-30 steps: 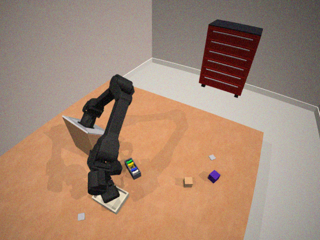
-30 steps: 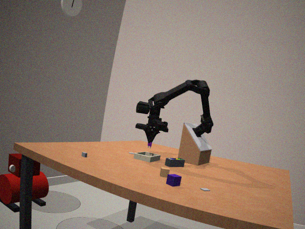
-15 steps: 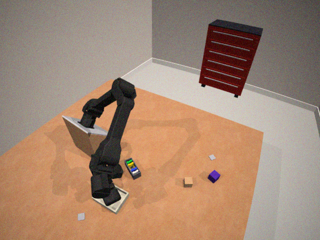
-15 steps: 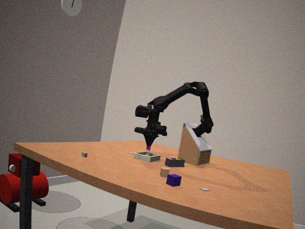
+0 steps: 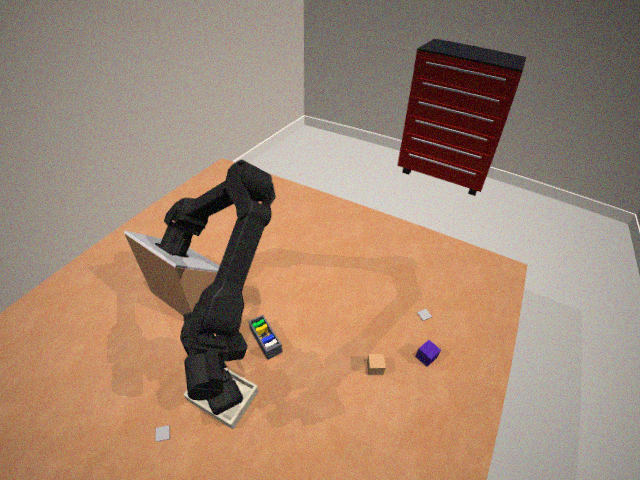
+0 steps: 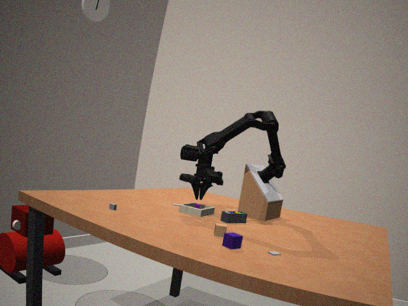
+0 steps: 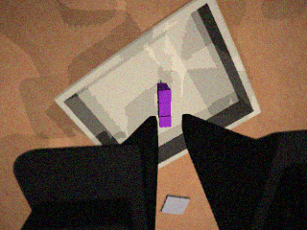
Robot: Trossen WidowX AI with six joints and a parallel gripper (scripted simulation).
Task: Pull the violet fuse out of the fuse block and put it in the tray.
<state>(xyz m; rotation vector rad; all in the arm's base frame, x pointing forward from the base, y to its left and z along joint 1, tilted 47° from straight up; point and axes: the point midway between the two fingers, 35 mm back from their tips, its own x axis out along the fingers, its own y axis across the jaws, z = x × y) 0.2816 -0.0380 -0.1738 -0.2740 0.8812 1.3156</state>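
Right now my gripper tip is 30 mm above the violet fuse. Round my gripper tip: cream tray 50 mm below; then purple cube 350 mm ahead, 350 mm to the left, 40 mm below; then tan cube 250 mm ahead, 260 mm to the left, 40 mm below.
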